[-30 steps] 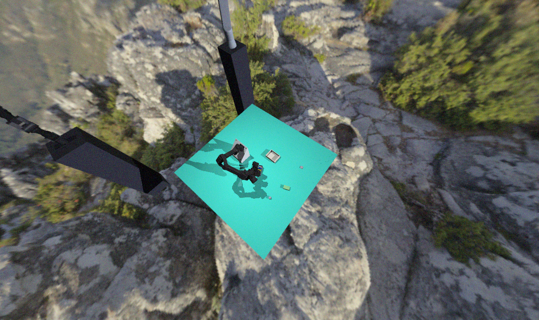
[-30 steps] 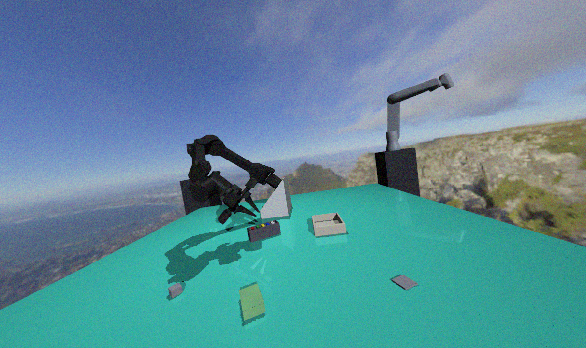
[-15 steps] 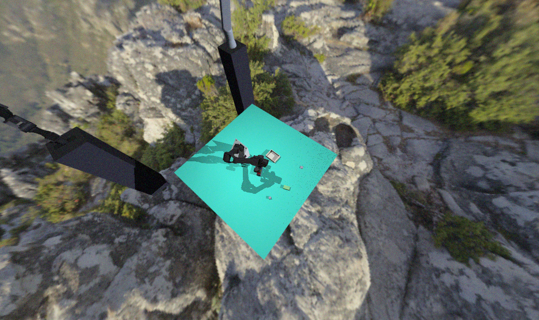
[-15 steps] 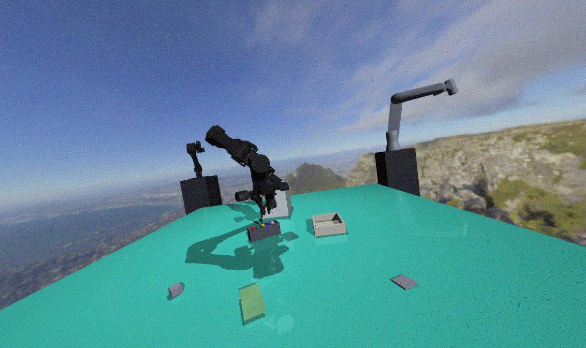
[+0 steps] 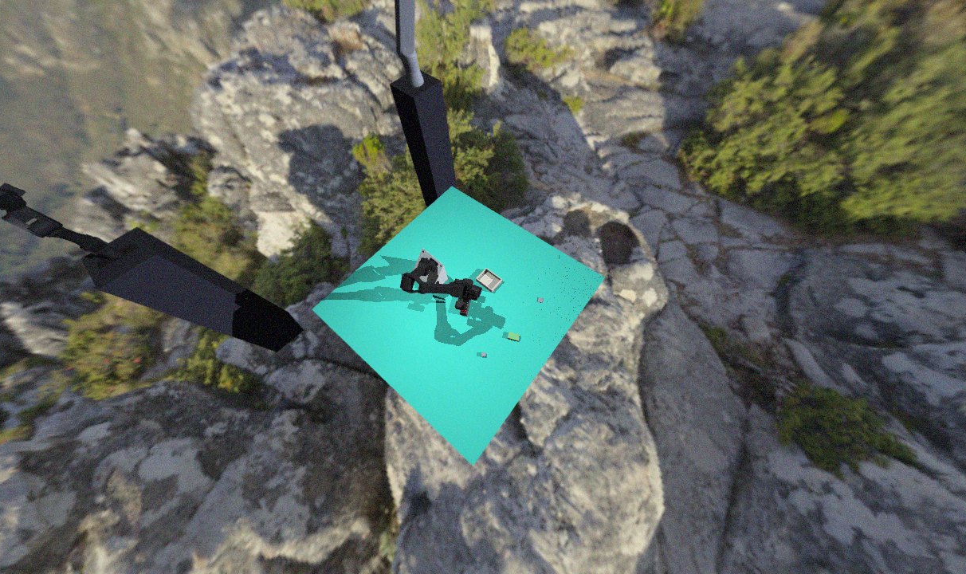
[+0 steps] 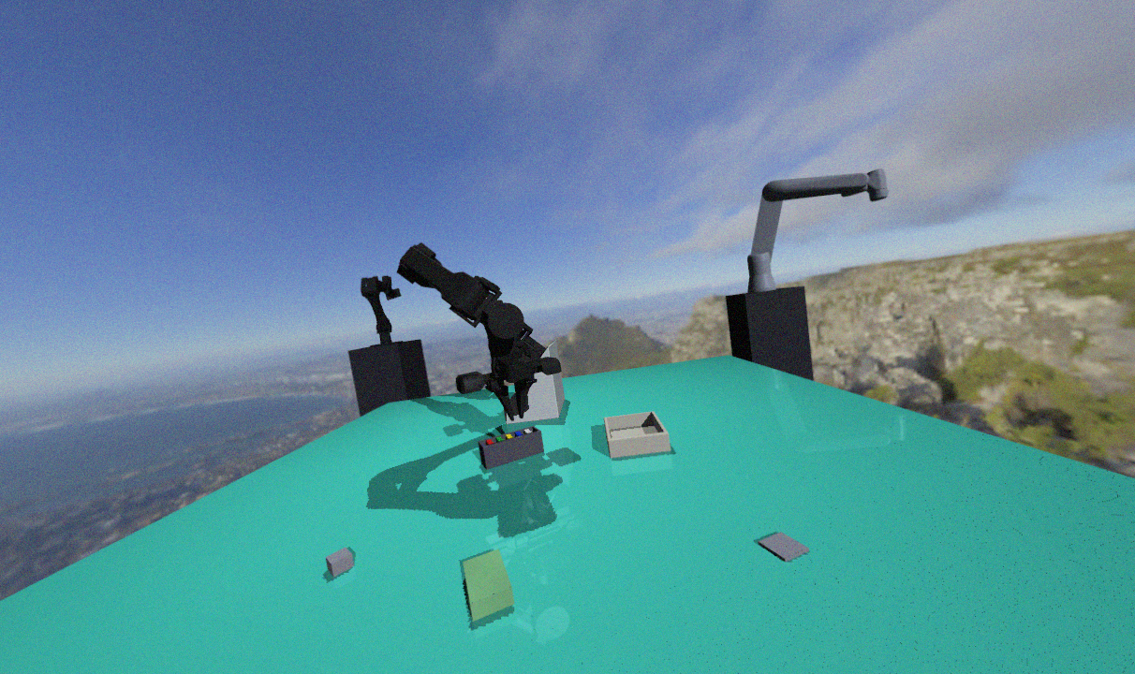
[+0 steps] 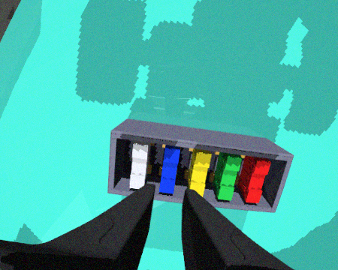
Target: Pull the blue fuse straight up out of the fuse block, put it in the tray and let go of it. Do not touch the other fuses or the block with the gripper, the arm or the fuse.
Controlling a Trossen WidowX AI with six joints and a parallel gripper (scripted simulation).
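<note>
Right now my gripper tip is 40 mm above the blue fuse. Round my gripper tip: white fuse (40 mm below, 20 mm to the left, 10 mm behind); then green fuse (40 mm below, 30 mm to the right, 20 mm ahead); then yellow fuse (40 mm below, 20 mm to the right, 10 mm ahead).
</note>
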